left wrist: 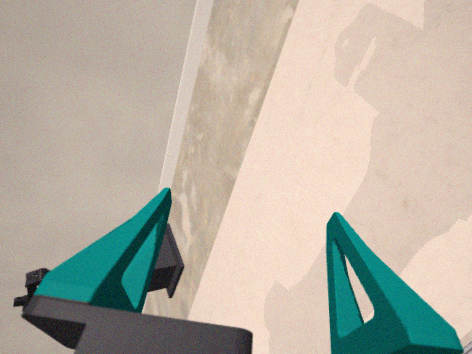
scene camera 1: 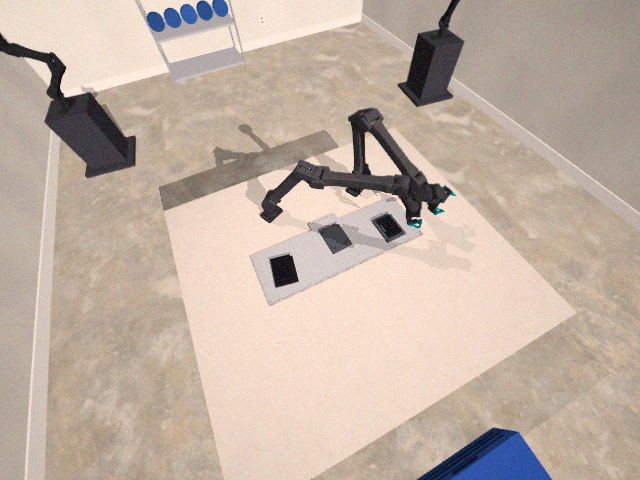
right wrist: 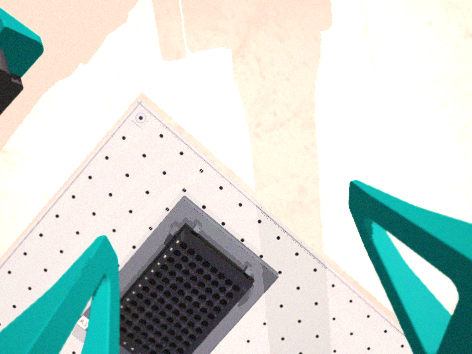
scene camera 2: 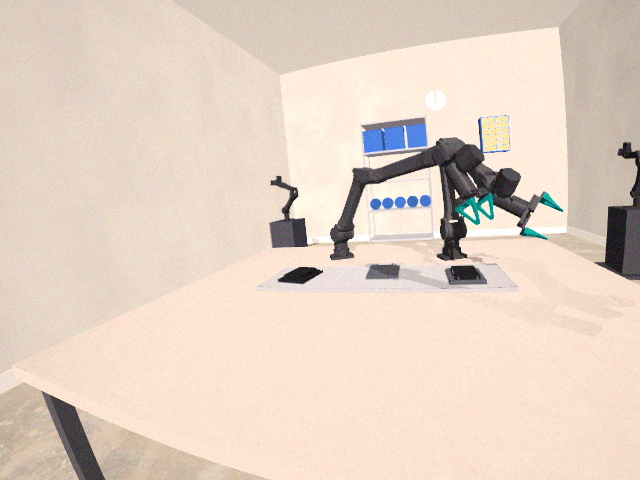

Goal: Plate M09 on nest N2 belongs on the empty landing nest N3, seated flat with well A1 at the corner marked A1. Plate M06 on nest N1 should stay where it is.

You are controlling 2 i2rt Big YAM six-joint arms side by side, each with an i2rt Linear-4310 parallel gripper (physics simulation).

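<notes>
A black well plate (scene camera 1: 388,226) (scene camera 2: 464,272) (right wrist: 185,295) sits flat in the grey nest (scene camera 2: 466,282) (right wrist: 185,205) at the picture-right end of the board. Another black plate (scene camera 1: 283,270) (scene camera 2: 300,274) lies at the board's picture-left end. The middle nest (scene camera 1: 336,237) (scene camera 2: 383,271) is empty. Plate and nest names are unreadable. A small A1 tag (right wrist: 83,322) shows beside the plate in the right wrist view. My right gripper (scene camera 1: 415,223) (scene camera 2: 484,220) (right wrist: 231,219) is open, above the board's picture-right end. My left gripper (scene camera 1: 445,201) (scene camera 2: 554,224) (left wrist: 251,206) is open and empty, beyond that end.
The perforated white board (scene camera 1: 315,268) (scene camera 2: 336,279) lies on the pale table (scene camera 1: 361,361) (scene camera 2: 336,361). Both forearms are close together near the board's picture-right end. A finger of the left gripper shows at the right wrist view's upper left. Arm shadows cross the board and table.
</notes>
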